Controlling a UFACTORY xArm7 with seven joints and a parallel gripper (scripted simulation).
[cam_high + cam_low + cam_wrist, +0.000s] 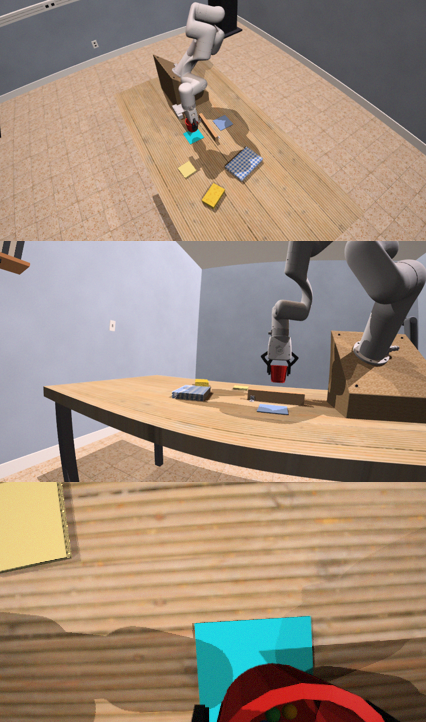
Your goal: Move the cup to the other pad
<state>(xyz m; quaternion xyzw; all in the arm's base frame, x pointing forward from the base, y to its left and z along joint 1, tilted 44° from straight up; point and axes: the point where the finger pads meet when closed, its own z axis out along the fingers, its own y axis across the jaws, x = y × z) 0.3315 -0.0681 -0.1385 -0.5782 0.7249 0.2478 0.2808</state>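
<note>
Right now the red cup is 20 mm below my hand. Round my hand: cyan pad 120 mm below; then yellow sponge 390 mm ahead, 150 mm to the right, 100 mm below; then wooden rail 100 mm to the left, 100 mm below, 20 mm ahead.
</note>
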